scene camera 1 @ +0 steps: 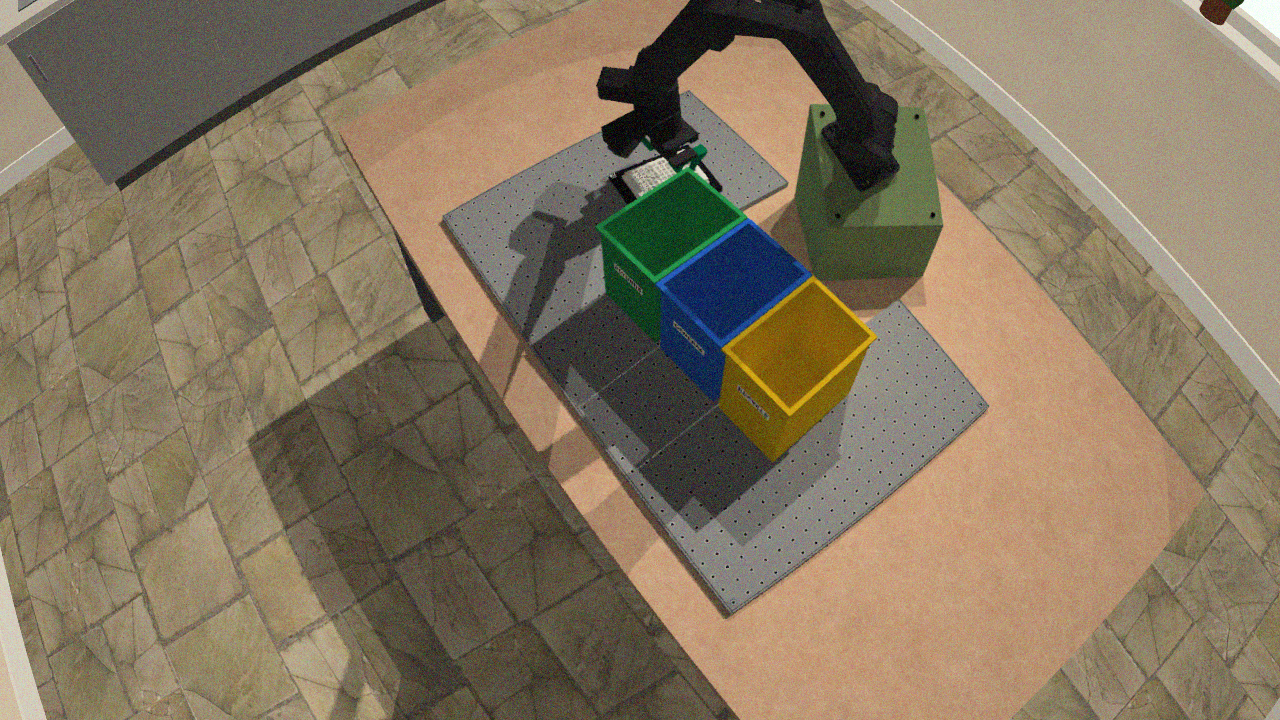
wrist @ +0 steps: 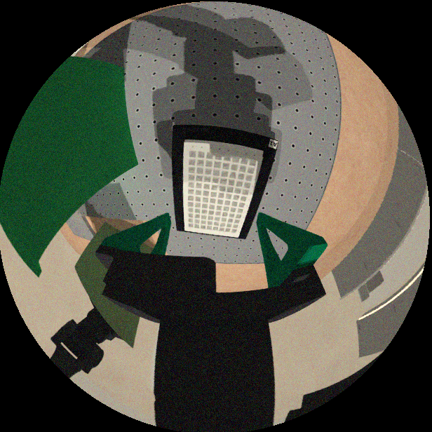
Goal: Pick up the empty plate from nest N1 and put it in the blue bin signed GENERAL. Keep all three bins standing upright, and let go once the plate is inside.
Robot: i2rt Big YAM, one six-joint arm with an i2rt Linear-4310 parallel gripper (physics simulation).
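Places are measured from the arm's base along level axes (x ahead, y left, z up), in millimetres.
Pixels of known places: gripper, fingertip midpoint: [scene camera 1: 669, 164]; arm's base, link origin: [scene camera 1: 859, 150].
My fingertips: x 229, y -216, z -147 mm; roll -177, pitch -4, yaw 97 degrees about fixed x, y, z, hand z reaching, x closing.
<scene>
Ahead of a thing's pixels: the offset from my fingertips to its top centre. "spot": to the spot under its first point. Level surfaces: height alone.
The white plate @(7 mm ahead, 1 mm right, 28 mm down) [scene camera 1: 651, 177] [wrist: 220, 192], with its grid of small wells, lies in the black frame of a nest @(spot: 84 mm ahead, 28 mm right, 43 mm down) [scene camera 1: 619, 186] [wrist: 178, 175] on the grey perforated board. A small label is at the nest's corner in the wrist view; its lettering is hard to read. My gripper [scene camera 1: 675, 154] [wrist: 213, 217] is open and empty, with its green fingers wide apart above the plate's near end. The blue bin @(spot: 160 mm ahead, 352 mm left, 3 mm up) [scene camera 1: 693, 362] stands upright between the green bin @(spot: 191 mm ahead, 204 mm left, 25 mm down) [scene camera 1: 626, 304] [wrist: 65, 145] and the yellow bin @(spot: 134 mm ahead, 475 mm left, 9 mm down) [scene camera 1: 751, 425], both upright. The bins' signs are too small to read.
The green bin stands close beside the nest. The grey board @(54 mm down) [scene camera 1: 859, 465] [wrist: 305, 125] lies on the tan table @(68 mm down) [scene camera 1: 1011, 537]. The arm's green base block [scene camera 1: 872, 250] stands behind the bins. A grey cabinet [scene camera 1: 196, 71] is beyond the table's left end.
</scene>
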